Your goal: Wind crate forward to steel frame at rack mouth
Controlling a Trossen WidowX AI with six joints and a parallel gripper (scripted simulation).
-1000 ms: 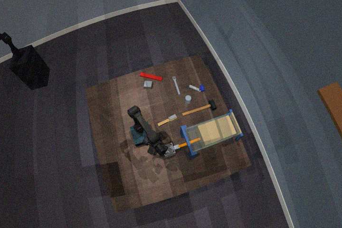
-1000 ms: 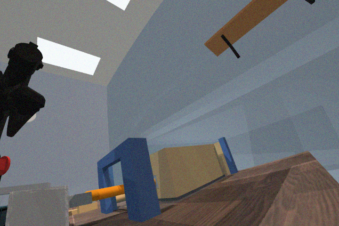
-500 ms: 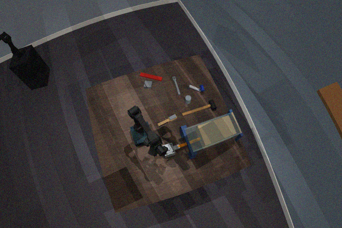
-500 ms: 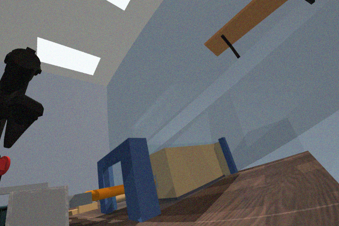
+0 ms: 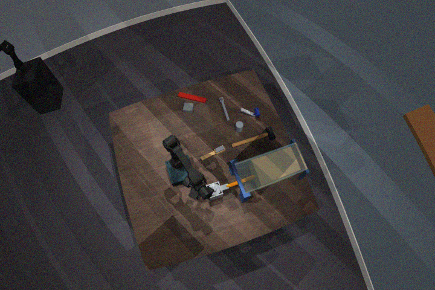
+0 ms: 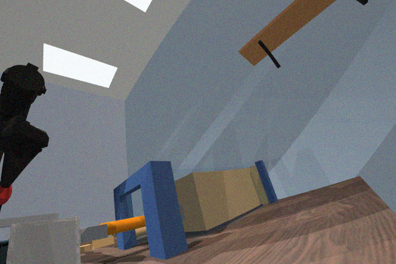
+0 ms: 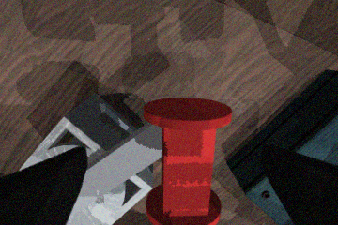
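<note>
The red knob is 10 mm below my gripper tip. Also, from my gripper tip: red-knobbed winch handle (40 mm ahead, 40 mm below); then blue steel frame (260 mm ahead, 20 mm to the left, 40 mm below); then grey winch (80 mm ahead, 10 mm to the right, 110 mm below).
</note>
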